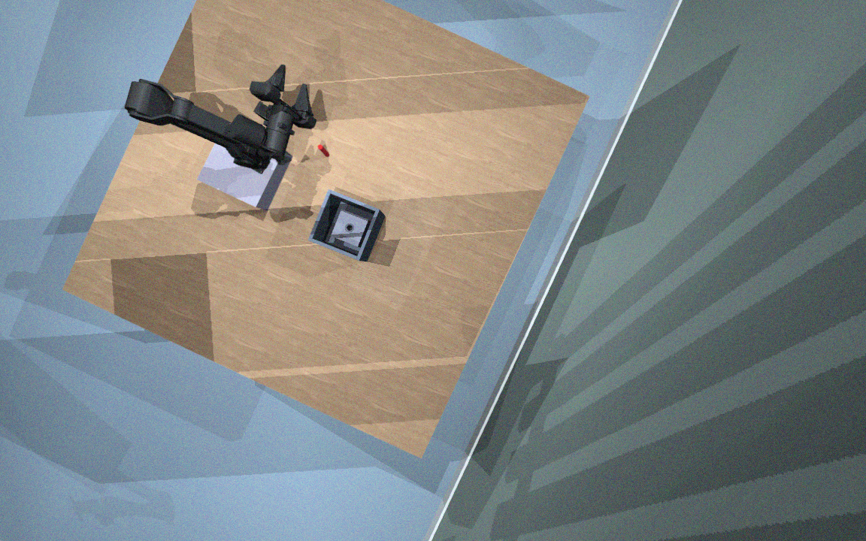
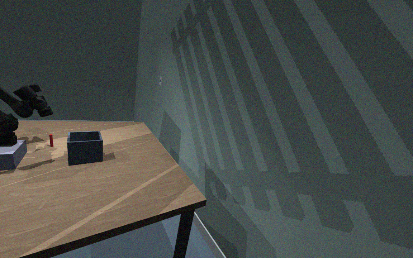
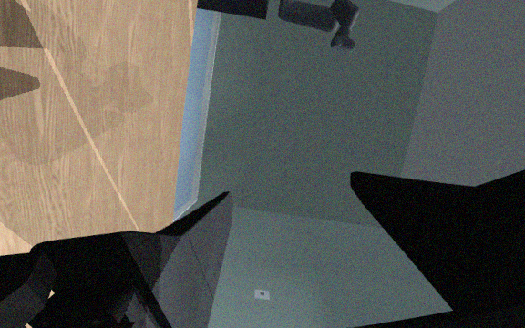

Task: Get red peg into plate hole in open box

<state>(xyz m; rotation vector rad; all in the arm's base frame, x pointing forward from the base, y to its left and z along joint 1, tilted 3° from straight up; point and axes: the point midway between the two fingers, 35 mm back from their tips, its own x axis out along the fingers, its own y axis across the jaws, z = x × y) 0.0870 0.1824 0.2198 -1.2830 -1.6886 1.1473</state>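
Right now the red peg is 24 cm below my gripper tip, 10 cm to the right of it and 6 cm ahead of it. From my gripper tip the other things lie so: plate 27 cm to the right, 26 cm ahead, 24 cm below.
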